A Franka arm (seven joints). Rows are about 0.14 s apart.
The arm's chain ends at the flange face. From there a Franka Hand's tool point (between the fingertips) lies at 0.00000 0.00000 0.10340 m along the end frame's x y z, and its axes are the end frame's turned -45 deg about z.
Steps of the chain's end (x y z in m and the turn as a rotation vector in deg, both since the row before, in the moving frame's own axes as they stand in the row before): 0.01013, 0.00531, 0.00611, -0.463, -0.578, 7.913; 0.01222, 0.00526, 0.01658, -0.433, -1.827, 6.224; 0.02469, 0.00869, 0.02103, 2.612, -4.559, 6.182; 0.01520, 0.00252, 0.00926, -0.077, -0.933, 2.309; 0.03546, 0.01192, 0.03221, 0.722, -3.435, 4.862; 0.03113, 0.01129, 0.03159, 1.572, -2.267, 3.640
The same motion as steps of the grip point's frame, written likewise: 0.00209, 0.01068, 0.00610, 0.081, -0.736, 7.913; 0.00214, 0.01043, 0.01652, 0.986, -1.598, 6.224; 0.00933, 0.01435, 0.02060, 5.071, -1.377, 6.182; 0.00770, 0.01141, 0.00925, 0.605, -0.714, 2.309; 0.01341, 0.02806, 0.03202, 2.939, -1.918, 4.862; 0.01330, 0.02507, 0.03147, 2.715, -0.491, 3.640
